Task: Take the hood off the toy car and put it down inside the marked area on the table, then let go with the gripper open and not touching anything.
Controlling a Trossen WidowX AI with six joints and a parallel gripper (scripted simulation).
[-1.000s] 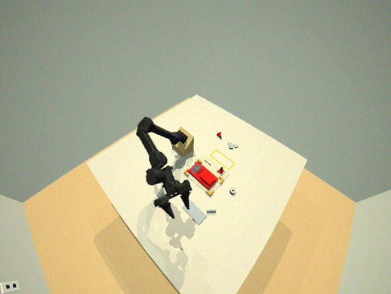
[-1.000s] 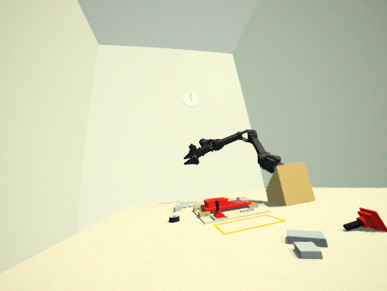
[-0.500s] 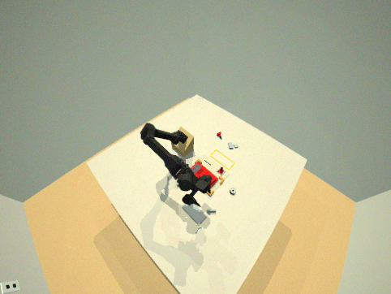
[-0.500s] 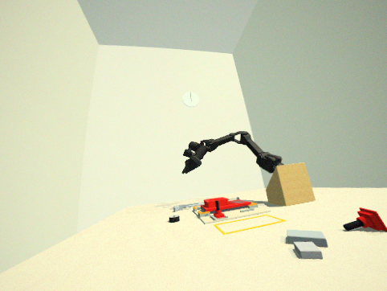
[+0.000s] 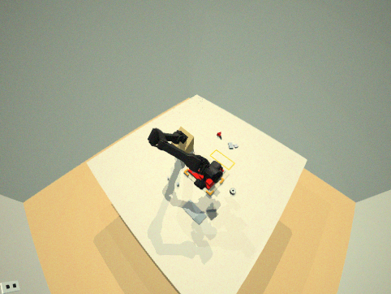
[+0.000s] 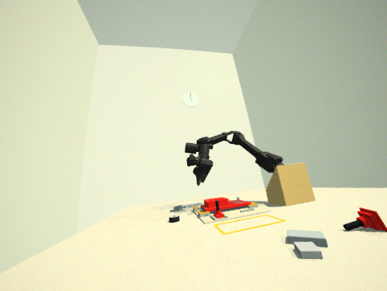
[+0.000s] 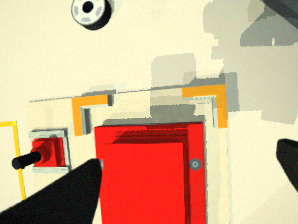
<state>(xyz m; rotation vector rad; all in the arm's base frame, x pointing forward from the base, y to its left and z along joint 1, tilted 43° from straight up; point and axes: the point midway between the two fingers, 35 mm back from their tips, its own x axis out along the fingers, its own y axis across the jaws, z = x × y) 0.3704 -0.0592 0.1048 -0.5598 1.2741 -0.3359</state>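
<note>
Now: the red hood 50 mm behind my gripper tip, 40 mm to the left of it and 80 mm below it. Also, from my gripper tip: black wheel: 130 mm ahead, 100 mm to the left, 110 mm below.
</note>
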